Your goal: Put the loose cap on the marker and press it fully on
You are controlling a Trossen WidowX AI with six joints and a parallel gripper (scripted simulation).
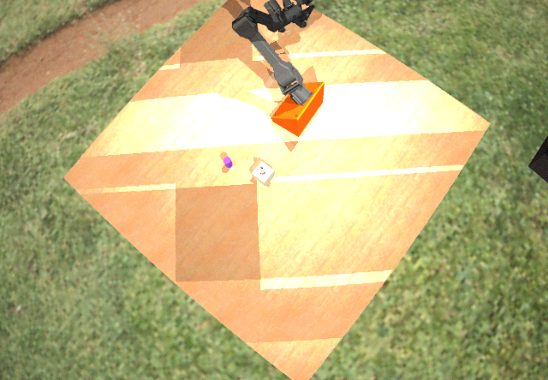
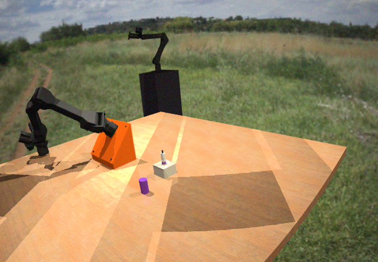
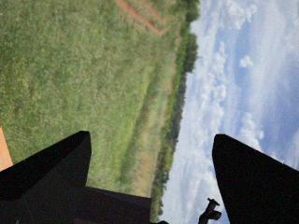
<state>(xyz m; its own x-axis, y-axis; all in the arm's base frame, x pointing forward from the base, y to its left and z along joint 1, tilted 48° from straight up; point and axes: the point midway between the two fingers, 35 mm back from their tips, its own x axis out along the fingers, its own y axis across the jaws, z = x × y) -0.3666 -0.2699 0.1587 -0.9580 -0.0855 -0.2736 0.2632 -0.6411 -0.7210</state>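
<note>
The marker cap is 78 cm ahead of my gripper tip, 21 cm to the left of it and 7 cm below it. Round my gripper tip: holder block 72 cm ahead, 35 cm to the left, 8 cm below.
</note>
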